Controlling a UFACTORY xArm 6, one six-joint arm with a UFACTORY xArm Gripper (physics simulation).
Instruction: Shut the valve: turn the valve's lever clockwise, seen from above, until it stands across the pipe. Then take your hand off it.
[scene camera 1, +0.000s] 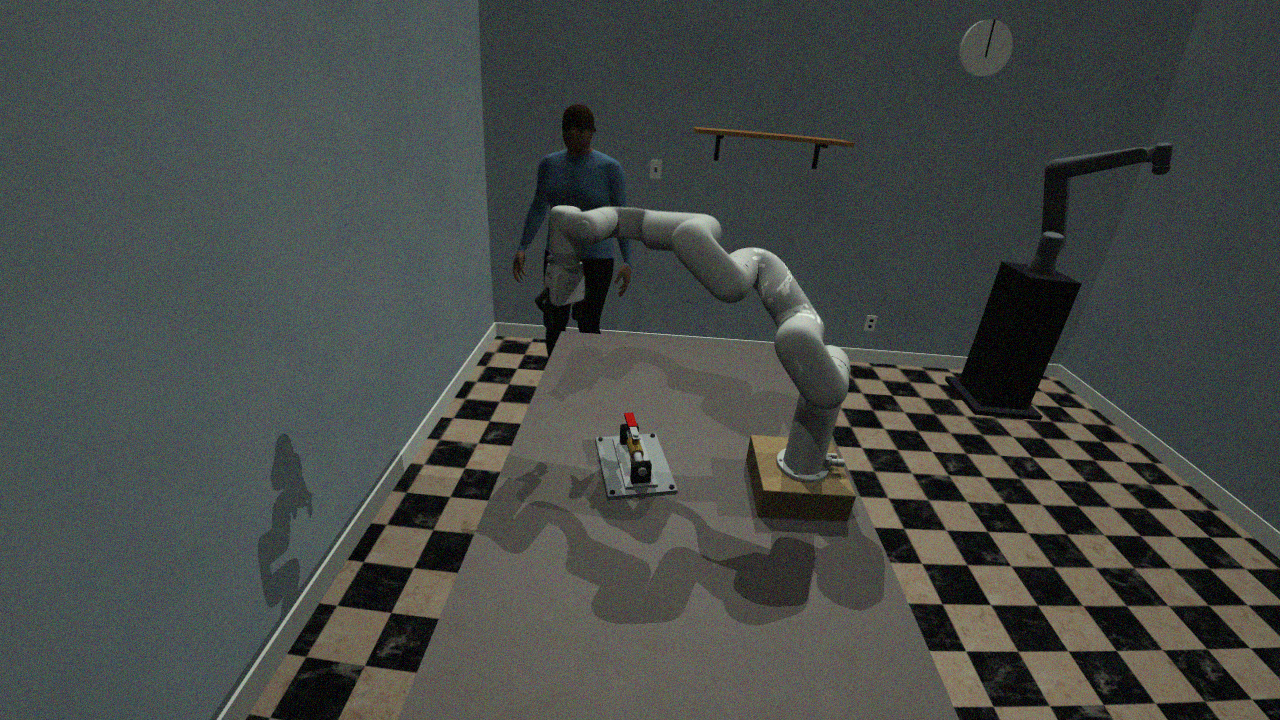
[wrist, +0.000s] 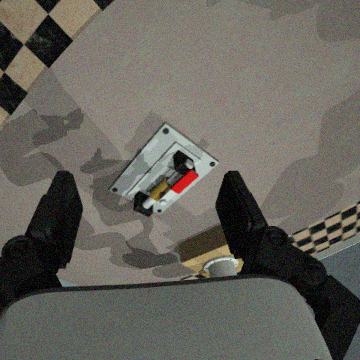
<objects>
same spot on grey base plate: (wrist: 166, 135) = (scene camera 1: 604, 441)
</objects>
